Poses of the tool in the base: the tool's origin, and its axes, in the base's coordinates. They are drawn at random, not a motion.
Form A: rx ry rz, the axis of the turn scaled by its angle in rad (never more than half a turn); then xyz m.
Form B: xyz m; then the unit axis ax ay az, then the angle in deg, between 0 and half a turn. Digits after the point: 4 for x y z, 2 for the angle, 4 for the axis.
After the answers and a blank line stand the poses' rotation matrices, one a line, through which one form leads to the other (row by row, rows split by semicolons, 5 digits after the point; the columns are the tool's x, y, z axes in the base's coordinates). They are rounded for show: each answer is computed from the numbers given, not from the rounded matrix.
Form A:
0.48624 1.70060 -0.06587 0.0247 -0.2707 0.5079
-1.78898 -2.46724 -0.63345 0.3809 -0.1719 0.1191
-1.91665 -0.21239 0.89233 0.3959 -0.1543 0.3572
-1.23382 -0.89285 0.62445 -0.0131 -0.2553 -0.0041
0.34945 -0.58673 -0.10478 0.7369 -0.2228 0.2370
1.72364 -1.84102 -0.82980 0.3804 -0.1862 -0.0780
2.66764 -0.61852 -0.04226 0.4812 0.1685 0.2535
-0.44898 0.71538 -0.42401 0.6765 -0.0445 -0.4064
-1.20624 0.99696 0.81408 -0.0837 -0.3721 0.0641
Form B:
0.0247 -0.2707 0.5079 0.2747 0.9608 -0.0372 101.41
0.3809 -0.1719 0.1191 -0.5747 -0.7926 -0.2035 178.35
0.3959 -0.1543 0.3572 -0.9020 -0.1000 0.4200 121.74
-0.0131 -0.2553 -0.0041 -0.7496 -0.5424 0.3794 94.31
0.7369 -0.2228 0.2370 0.5058 -0.8492 -0.1517 39.59
0.3804 -0.1862 -0.0780 0.6492 -0.6934 -0.3125 152.12
0.4812 0.1685 0.2535 0.9740 -0.2258 -0.0154 156.92
0.6765 -0.0445 -0.4064 -0.4751 0.7570 -0.4487 54.15
-0.0837 -0.3721 0.0641 -0.6838 0.5652 0.4615 101.07

-0.10746 0.35265 0.92956; 0.27969 0.90794 -0.31212; -0.95406 0.22645 -0.19620
-0.33908 0.91679 0.21098; 0.90504 0.25669 0.33914; 0.25676 0.30595 -0.91677
0.71560 -0.21953 -0.66311; 0.49473 -0.51088 0.70303; -0.49310 -0.83115 -0.25697
0.52892 0.05885 -0.84663; 0.81544 0.24117 0.52620; 0.23515 -0.96870 0.07957
0.82934 -0.00186 -0.55874; -0.19514 0.93606 -0.29277; 0.52356 0.35184 0.77595
-0.08989 -0.70194 -0.70654; -0.99426 0.02194 0.10469; -0.05799 0.71190 -0.69989
0.90162 -0.41630 -0.11740; -0.42840 -0.82202 -0.37518; 0.05968 0.38856 -0.91949
0.67920 0.21466 0.70186; -0.51265 0.82309 0.24436; -0.52524 -0.52578 0.66909
0.36538 -0.91359 0.17849; -0.00776 0.18875 0.98199; -0.93083 -0.36019 0.06188

